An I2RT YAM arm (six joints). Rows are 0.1 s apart.
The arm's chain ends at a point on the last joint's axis. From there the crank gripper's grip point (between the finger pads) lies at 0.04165 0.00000 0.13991 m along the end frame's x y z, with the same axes.
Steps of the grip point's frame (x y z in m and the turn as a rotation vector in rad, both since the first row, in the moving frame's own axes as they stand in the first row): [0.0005 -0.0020 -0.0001 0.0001 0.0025 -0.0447]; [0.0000 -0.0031 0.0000 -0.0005 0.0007 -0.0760]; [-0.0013 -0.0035 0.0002 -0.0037 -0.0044 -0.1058]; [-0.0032 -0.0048 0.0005 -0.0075 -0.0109 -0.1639]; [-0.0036 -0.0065 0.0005 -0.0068 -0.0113 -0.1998]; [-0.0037 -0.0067 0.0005 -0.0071 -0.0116 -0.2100]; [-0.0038 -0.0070 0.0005 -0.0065 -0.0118 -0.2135]
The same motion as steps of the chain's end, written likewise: [0.0002 -0.0001 0.0000 0.0001 0.0025 -0.0447]; [0.0000 0.0000 0.0000 -0.0005 0.0007 -0.0760]; [-0.0005 0.0003 0.0000 -0.0037 -0.0044 -0.1058]; [-0.0012 0.0008 0.0000 -0.0075 -0.0109 -0.1639]; [-0.0013 0.0007 0.0000 -0.0068 -0.0113 -0.1998]; [-0.0013 0.0008 0.0000 -0.0071 -0.0116 -0.2100]; [-0.0013 0.0007 0.0000 -0.0065 -0.0118 -0.2135]
